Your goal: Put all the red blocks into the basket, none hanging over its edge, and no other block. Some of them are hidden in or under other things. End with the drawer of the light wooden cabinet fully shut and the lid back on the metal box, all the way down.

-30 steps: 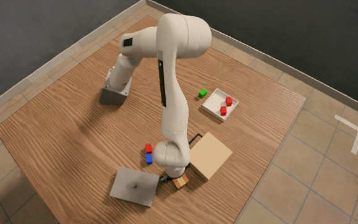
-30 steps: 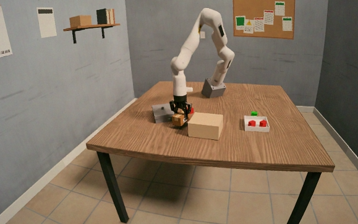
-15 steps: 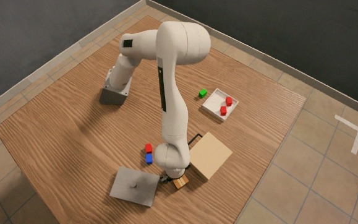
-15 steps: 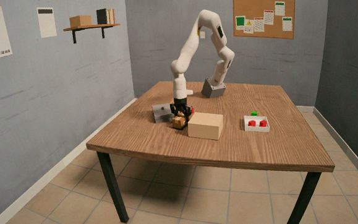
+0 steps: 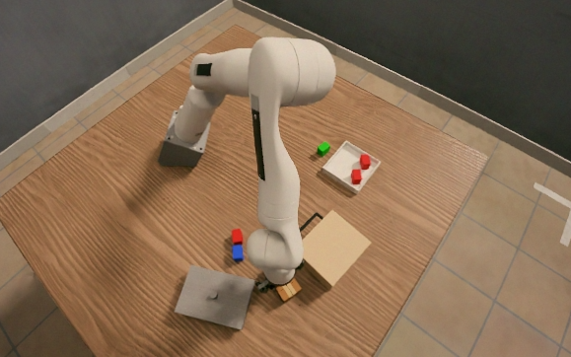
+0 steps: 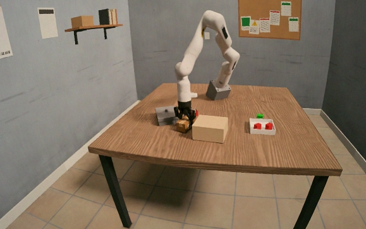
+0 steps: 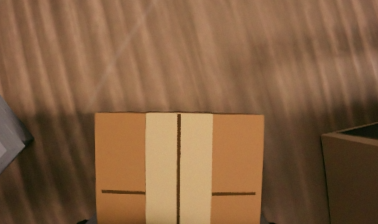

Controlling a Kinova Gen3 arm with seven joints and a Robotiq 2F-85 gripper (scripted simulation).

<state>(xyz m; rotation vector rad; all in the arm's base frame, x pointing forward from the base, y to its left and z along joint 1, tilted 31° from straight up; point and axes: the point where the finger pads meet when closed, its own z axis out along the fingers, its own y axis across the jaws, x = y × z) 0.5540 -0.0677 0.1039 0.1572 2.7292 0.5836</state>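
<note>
Right now the brown cardboard box is right at my hand. Round my hand: grey lid 7 cm behind, 18 cm to the right, 1 cm above; then blue block 14 cm behind, 6 cm to the right, 2 cm below; then light wooden cabinet 1 cm ahead, 16 cm to the left.
</note>
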